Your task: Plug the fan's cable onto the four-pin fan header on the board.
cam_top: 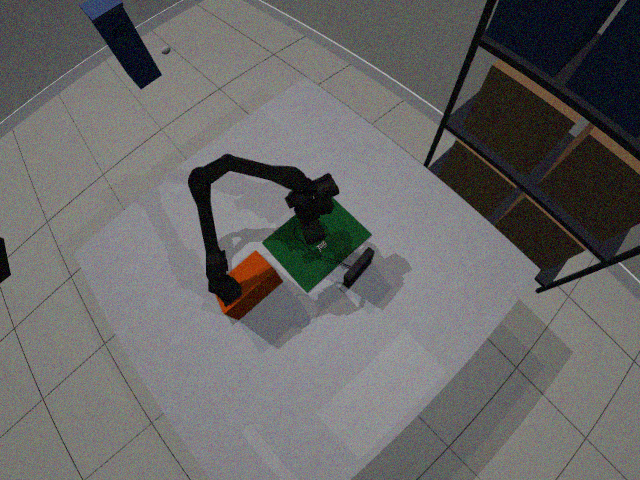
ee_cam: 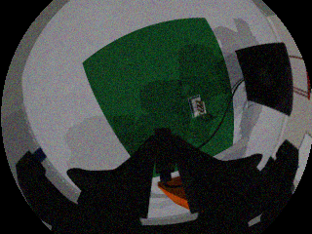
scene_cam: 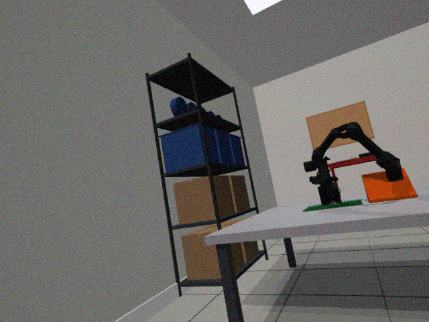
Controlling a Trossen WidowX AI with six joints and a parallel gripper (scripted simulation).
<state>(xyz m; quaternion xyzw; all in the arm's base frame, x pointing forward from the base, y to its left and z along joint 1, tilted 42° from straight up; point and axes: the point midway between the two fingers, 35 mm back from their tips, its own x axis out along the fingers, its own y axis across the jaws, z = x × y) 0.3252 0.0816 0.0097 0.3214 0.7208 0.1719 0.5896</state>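
The black fan lies 210 mm to the right of my gripper tip, 40 mm ahead of it and 10 mm below it. The rest, counted from my gripper tip: dark plug 10 mm behind, 10 mm above.
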